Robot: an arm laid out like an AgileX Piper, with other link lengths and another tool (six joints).
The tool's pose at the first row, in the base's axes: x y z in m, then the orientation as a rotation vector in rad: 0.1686 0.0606 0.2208 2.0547 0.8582 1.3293
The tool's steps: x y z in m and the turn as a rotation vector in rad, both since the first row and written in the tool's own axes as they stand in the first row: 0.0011 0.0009 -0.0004 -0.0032 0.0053 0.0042; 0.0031 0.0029 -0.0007 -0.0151 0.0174 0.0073; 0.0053 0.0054 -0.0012 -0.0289 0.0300 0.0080; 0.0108 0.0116 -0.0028 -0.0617 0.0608 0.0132; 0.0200 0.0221 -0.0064 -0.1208 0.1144 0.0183; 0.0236 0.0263 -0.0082 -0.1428 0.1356 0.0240; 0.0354 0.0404 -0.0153 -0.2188 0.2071 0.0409
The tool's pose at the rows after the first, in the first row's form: 0.1688 0.0609 0.2222 2.0525 0.8540 1.3381; 0.1695 0.0611 0.2250 2.0394 0.8464 1.3554; 0.1703 0.0612 0.2282 2.0229 0.8397 1.3722; 0.1719 0.0615 0.2365 1.9851 0.8207 1.4143; 0.1737 0.0619 0.2508 1.9137 0.7889 1.4836; 0.1741 0.0621 0.2566 1.8884 0.7739 1.5121; 0.1743 0.0625 0.2763 1.7981 0.7232 1.6041
